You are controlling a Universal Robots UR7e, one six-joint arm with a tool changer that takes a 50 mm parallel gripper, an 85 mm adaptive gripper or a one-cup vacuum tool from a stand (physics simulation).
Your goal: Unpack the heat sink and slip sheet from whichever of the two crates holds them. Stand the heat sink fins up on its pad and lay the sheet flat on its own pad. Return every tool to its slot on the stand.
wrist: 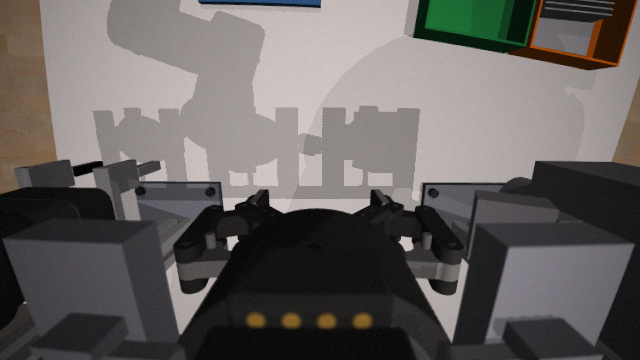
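Frame: origin at the arm's base, x ahead, y left, z up, level; centimetres.
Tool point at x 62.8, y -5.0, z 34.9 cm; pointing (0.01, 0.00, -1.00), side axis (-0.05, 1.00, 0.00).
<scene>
A point is followed by its place in that frame.
My gripper (320,197), the black adaptive one, is at the middle slot of the tool stand (80,280) @(x 59.6, y -10.4, z 33.0 cm), with its two fingers spread wide apart and nothing between them. A dark finned block (577,9) @(x 39.7, y 28.3, z 1.4 cm), which looks like the heat sink, shows in part in the orange crate (560,56) @(x 46.1, y 26.4, z 2.2 cm) at the top right. A flat pale grey surface (565,37) @(x 42.7, y 29.1, z -0.6 cm) lies beside it in that crate; I cannot tell whether it is the slip sheet. The green crate (470,42) @(x 45.2, y 14.1, z 0.9 cm) stands left of the orange one and is cut off by the view's top. The two pads cannot be made out.
The parallel gripper (117,175) sits in the stand at left. A large dark box-shaped tool (595,200) @(x 59.3, y 9.8, z 25.4 cm) stands close at right. Grey stand uprights flank my gripper on both sides. A blue object's edge (260,2) @(x 41.7, y -14.3, z -0.2 cm) shows at the top. Shadows of the arm and stand cross the pale table.
</scene>
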